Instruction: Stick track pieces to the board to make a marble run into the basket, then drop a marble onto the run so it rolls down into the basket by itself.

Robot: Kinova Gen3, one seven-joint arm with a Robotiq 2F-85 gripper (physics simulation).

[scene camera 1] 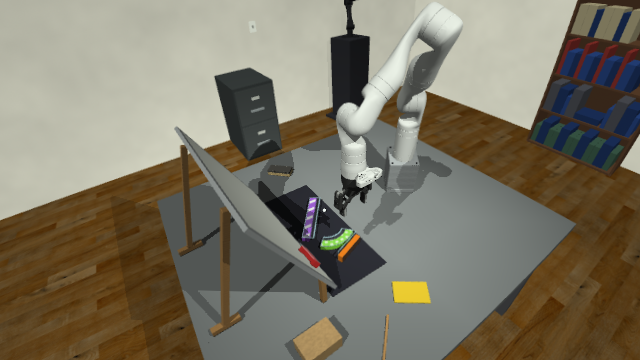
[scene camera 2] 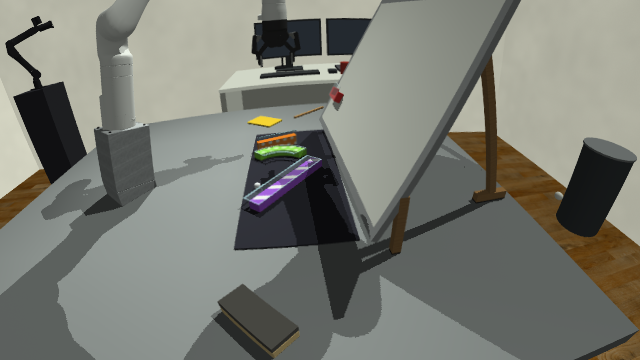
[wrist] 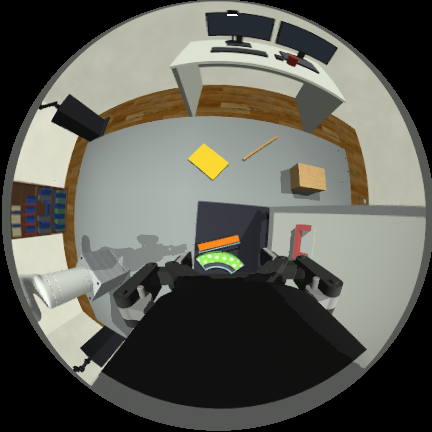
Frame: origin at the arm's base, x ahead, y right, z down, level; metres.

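Seen in the pictures: gripper, fingertip midpoint: (scene camera 1: 353, 208) (scene camera 2: 276, 65) (wrist: 225, 257); arm's base at its link origin: (scene camera 1: 403, 155) (scene camera 2: 120, 126) (wrist: 84, 278).
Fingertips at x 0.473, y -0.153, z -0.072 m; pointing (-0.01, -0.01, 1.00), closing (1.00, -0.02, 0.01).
Note:
Offsets run from my fingertips to a thing's top centre. "*": to the spot under its first point. Level surfaces: height alone.
My gripper (scene camera 1: 353, 206) (scene camera 2: 276, 61) (wrist: 225, 257) is open and empty, pointing down, high above the table and dark mat {dz +0.263 m} (scene camera 1: 367, 262) (scene camera 2: 270, 232) (wrist: 215, 215). On the mat lie a striped purple straight track {dz +0.241, dx -0.019, dy +0.272 m} (scene camera 1: 310, 218) (scene camera 2: 285, 186), a curved green track with white dots {dz +0.241, dx -0.017, dy +0.105 m} (scene camera 1: 336, 241) (scene camera 2: 280, 152) (wrist: 219, 261) and a short orange track {dz +0.212, dx -0.019, dy +0.036 m} (scene camera 1: 349, 248) (scene camera 2: 276, 139) (wrist: 219, 243). A white marble {dz +0.246, dx -0.092, dy +0.274 m} (scene camera 1: 324, 210) (scene camera 2: 257, 185) is beside the purple one. The red basket {* dz +0.118, dx +0.177, dy +0.022 m} (scene camera 1: 309, 256) (scene camera 2: 336, 95) (wrist: 301, 241) is on the tilted board (scene camera 1: 240, 195) (scene camera 2: 400, 100) (wrist: 370, 260), near its lower edge. The wrist view does not show the marble.
A yellow sheet {dz +0.260, dx -0.048, dy -0.240 m} (scene camera 1: 411, 292) (scene camera 2: 265, 121) (wrist: 208, 161), a thin stick {dz +0.259, dx +0.145, dy -0.294 m} (scene camera 1: 385, 337) (scene camera 2: 308, 112) (wrist: 260, 148) and a cardboard-brown block {dz +0.206, dx +0.307, dy -0.171 m} (scene camera 1: 318, 340) (wrist: 307, 177) lie on the table. A dark-topped eraser {dz +0.236, dx -0.117, dy +0.675 m} (scene camera 1: 280, 171) (scene camera 2: 260, 320) lies beyond the mat's other end. Wooden legs (scene camera 1: 225, 270) (scene camera 2: 492, 130) support the board.

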